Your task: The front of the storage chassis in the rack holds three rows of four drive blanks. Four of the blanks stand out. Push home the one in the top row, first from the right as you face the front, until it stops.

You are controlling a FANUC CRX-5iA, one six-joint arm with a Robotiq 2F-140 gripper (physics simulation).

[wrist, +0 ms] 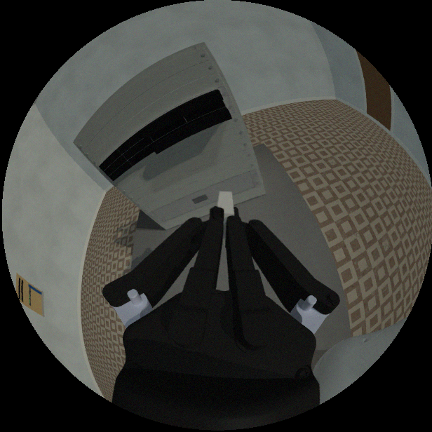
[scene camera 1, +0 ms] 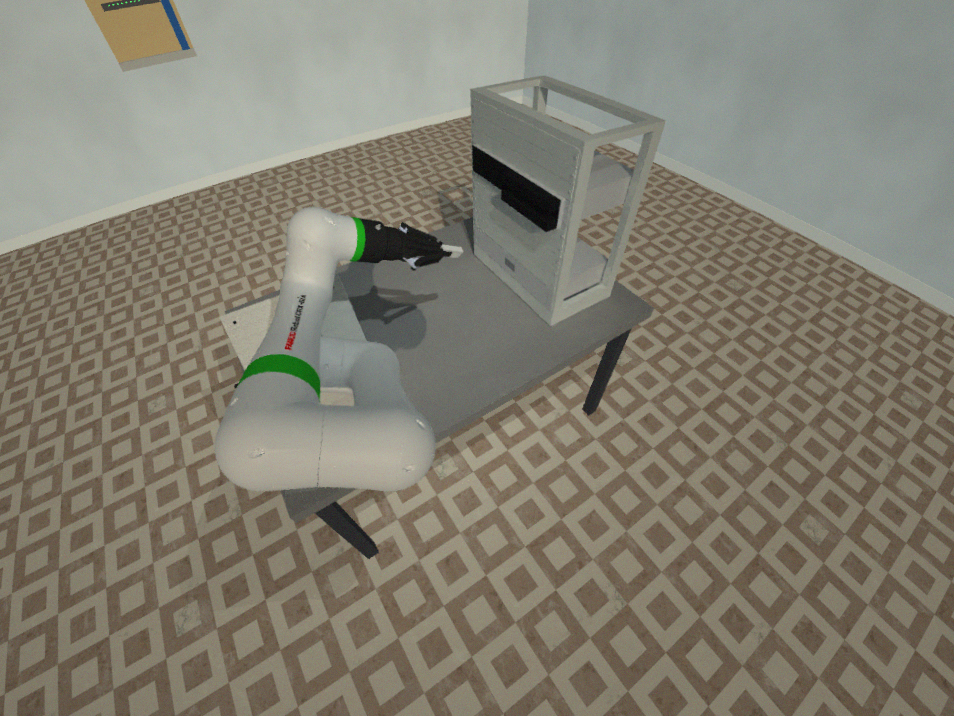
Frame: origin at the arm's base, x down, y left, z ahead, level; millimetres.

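Where they show: gripper, fingertip midpoint: (scene camera 1: 459,252).
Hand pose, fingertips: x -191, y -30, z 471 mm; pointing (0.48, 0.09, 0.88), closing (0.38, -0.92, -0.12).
Observation:
After its pixels a point has its place.
The black front of the storage chassis (scene camera 1: 530,206) @(x -232, y 18, z 725 mm) (wrist: 172,122) crosses the rack (scene camera 1: 579,200) @(x -294, y -108, z 789 mm) (wrist: 248,165) at about mid-height. Part of the black front stands out in scene camera 1. Thin lines divide it in the wrist view, but it is too dark and small to tell the separate blanks, including the top-row right one. My gripper (scene camera 1: 453,251) @(x -191, y -30, z 471 mm) (wrist: 224,201) is shut and empty, its pale fingertips together. It points toward the rack front, apart from it and lower than the chassis, above the table.
The grey table (scene camera 1: 493,362) @(x 178, y -147, z 516 mm) (wrist: 285,200) carries the rack and the arm. Flat grey panels cover the rack front above and below the chassis; the lower one has a small dark rectangle (scene camera 1: 510,263) @(x 57, y 138, z 750 mm) (wrist: 200,199). A tan board (scene camera 1: 142,34) (wrist: 37,299) hangs on the wall.

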